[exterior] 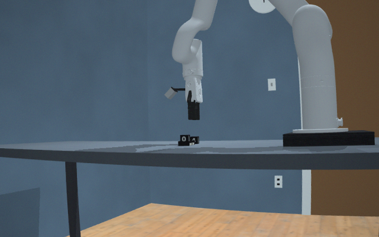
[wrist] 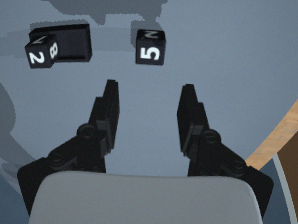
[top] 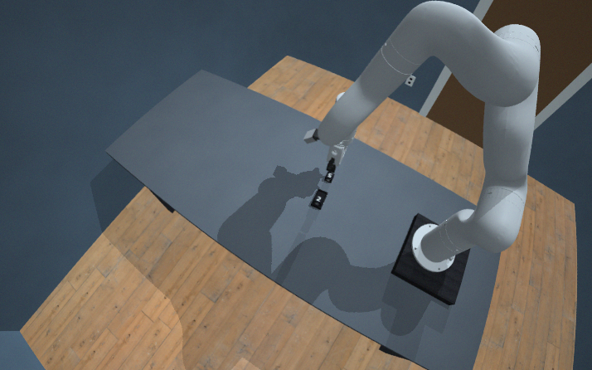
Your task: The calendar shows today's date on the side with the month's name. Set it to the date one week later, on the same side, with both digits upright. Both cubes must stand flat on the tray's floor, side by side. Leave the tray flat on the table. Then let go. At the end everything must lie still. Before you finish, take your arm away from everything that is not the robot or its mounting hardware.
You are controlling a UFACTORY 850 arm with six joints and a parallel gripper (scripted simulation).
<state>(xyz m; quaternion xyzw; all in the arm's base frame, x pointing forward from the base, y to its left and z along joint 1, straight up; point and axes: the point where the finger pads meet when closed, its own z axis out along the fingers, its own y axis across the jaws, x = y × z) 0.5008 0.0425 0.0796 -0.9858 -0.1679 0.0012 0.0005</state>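
Right now my hand is 12 cm to the right of the calendar cube, 9 cm above it and 4 cm past it. Round my hand: black tray: 11 cm below, 10 cm to the left, 4 cm behind.
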